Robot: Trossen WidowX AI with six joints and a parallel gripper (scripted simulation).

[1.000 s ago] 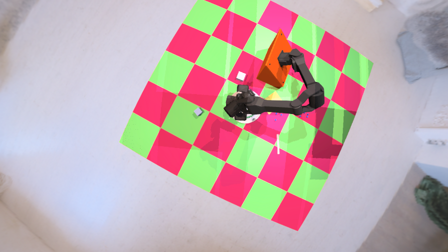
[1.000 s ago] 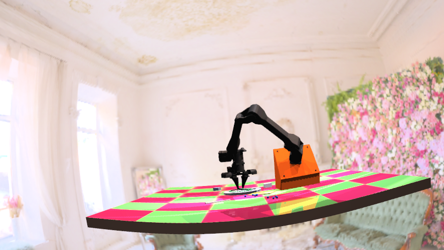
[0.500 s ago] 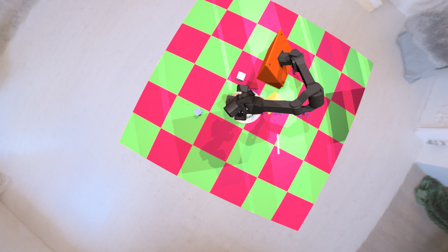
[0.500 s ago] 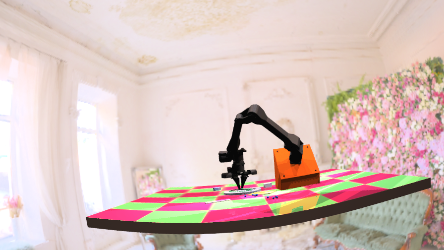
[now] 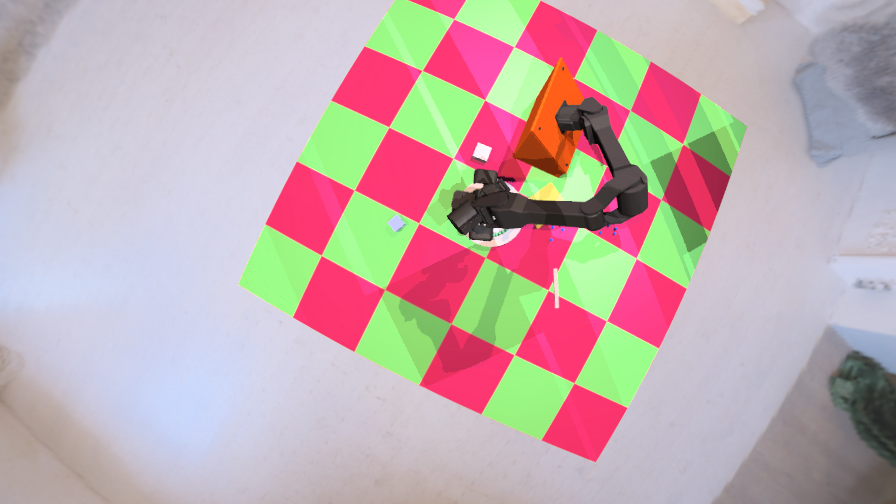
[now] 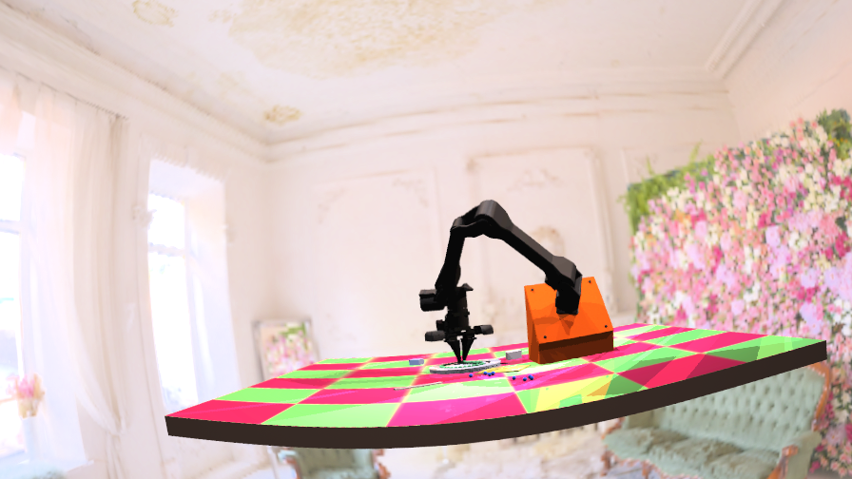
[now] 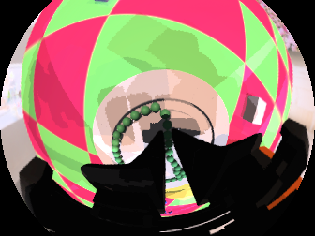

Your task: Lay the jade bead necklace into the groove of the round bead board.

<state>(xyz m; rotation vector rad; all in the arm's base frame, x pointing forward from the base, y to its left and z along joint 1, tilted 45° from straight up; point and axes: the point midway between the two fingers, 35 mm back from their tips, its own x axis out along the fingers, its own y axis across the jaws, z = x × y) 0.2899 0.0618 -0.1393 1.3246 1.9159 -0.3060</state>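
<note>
Right now my gripper tip is 30 mm to the right of the round bead board, 10 mm past it and 10 mm above it. Also, from my gripper tip: pale blue cube: 180 mm to the right, 160 mm ahead, 10 mm below; then white cube: 150 mm behind, 80 mm to the right; then yellow patch: 160 mm to the left, 120 mm behind, 10 mm below.
</note>
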